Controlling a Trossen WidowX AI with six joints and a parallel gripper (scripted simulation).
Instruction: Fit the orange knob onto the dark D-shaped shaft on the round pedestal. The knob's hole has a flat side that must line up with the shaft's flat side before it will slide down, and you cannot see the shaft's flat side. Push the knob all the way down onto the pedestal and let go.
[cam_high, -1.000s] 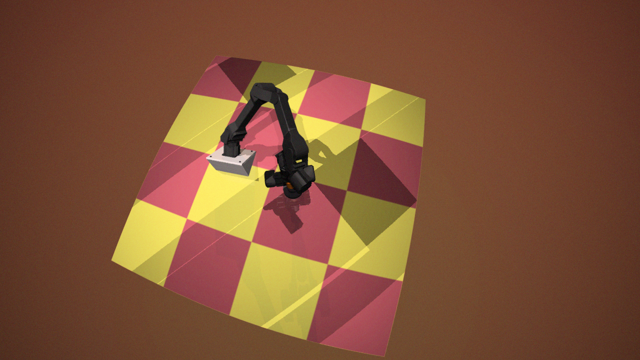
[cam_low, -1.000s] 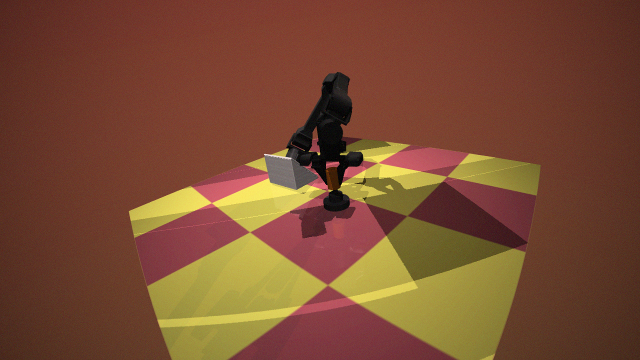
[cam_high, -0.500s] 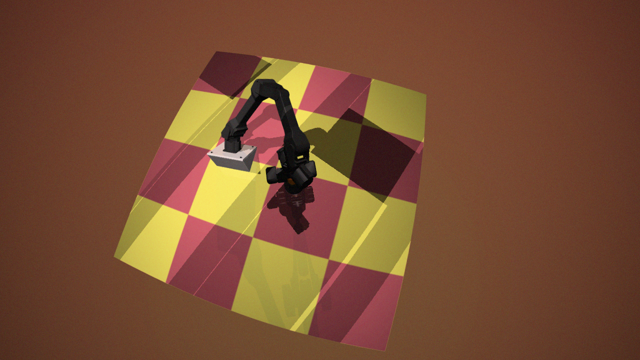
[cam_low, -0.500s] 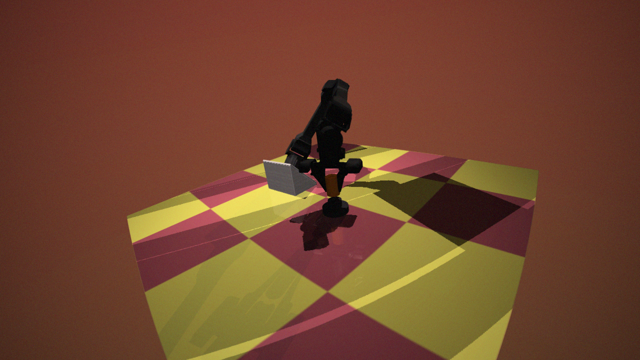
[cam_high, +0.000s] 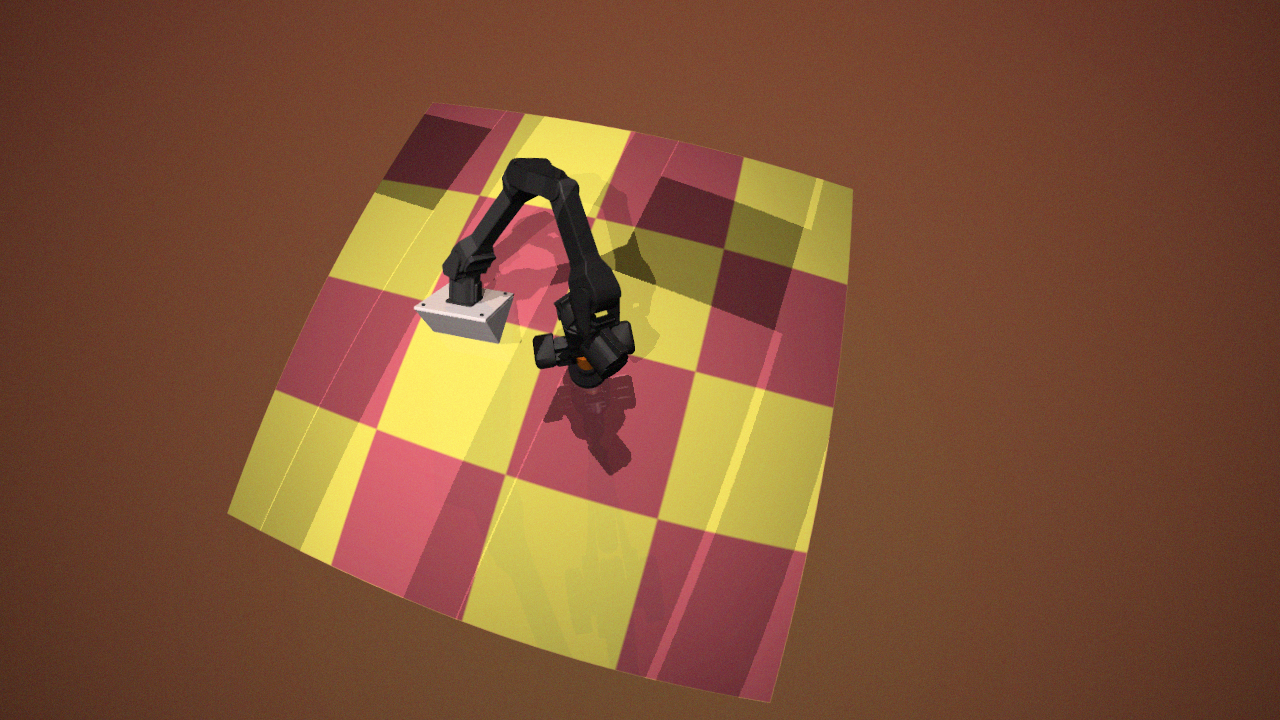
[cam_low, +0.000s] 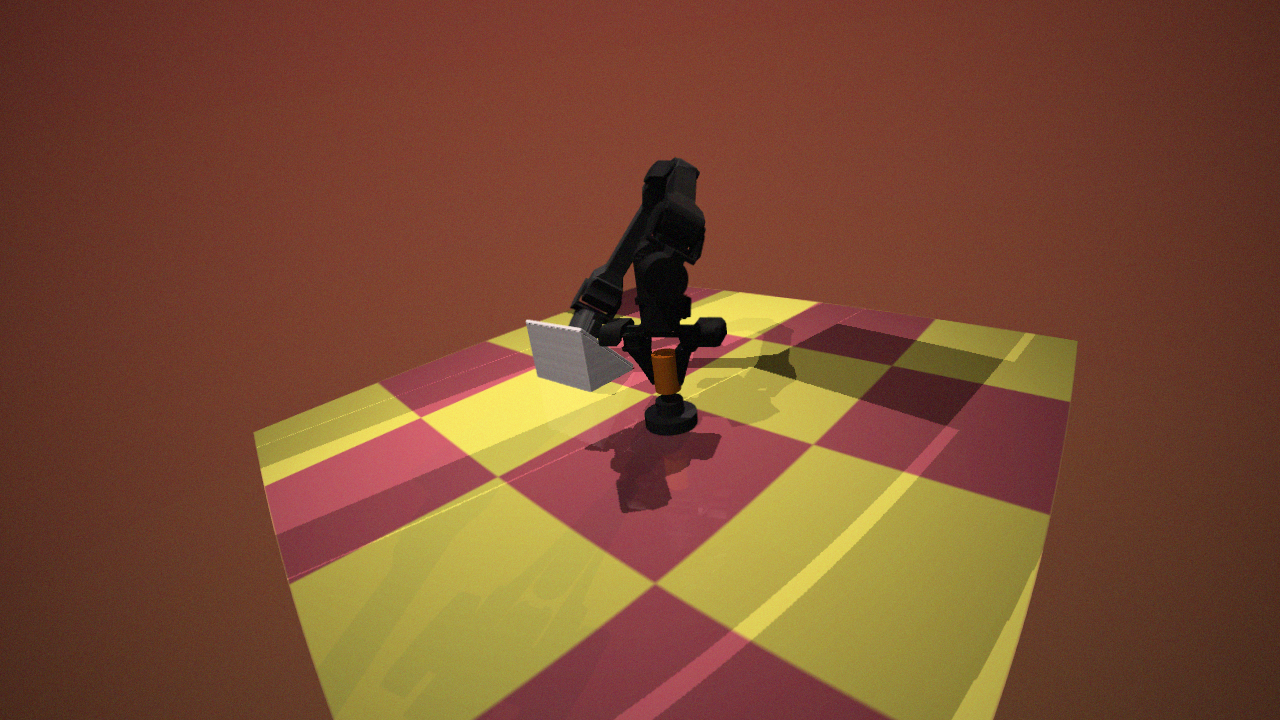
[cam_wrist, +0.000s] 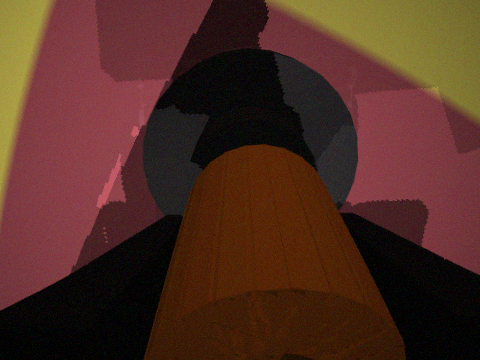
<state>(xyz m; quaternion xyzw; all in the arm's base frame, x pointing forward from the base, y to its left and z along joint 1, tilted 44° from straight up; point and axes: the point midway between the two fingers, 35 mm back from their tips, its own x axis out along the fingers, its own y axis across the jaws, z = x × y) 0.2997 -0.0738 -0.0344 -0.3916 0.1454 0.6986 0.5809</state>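
My gripper tip is now 20 mm below the orange knob. Also, from my gripper tip: round dark pedestal (40 mm below).
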